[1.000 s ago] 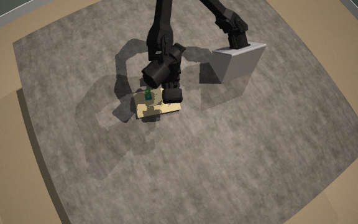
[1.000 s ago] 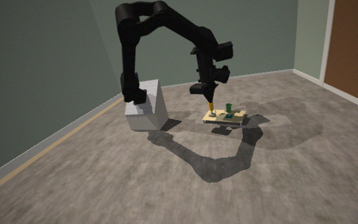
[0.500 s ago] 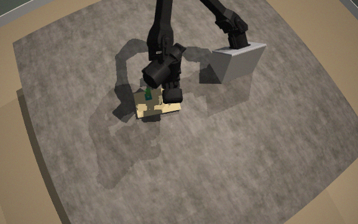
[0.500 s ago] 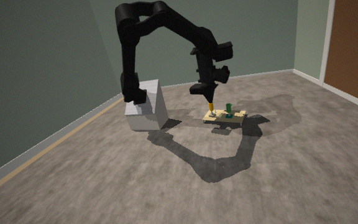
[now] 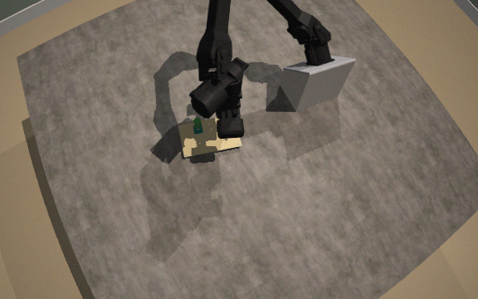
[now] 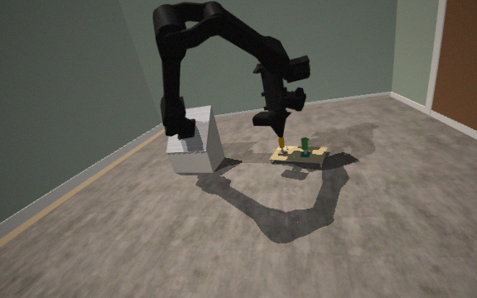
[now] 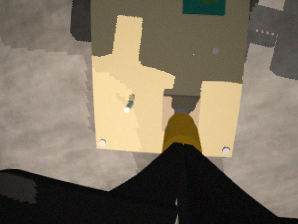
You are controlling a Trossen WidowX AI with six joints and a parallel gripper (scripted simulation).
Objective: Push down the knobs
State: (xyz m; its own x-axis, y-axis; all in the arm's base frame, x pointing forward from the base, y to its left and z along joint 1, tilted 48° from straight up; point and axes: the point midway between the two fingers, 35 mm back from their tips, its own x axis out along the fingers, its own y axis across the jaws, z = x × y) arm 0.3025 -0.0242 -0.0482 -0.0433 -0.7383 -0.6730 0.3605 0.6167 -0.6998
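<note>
My gripper tip is now 20 mm above the orange knob. Round my gripper tip: green knob 70 mm ahead, 30 mm to the right, 10 mm below.
</note>
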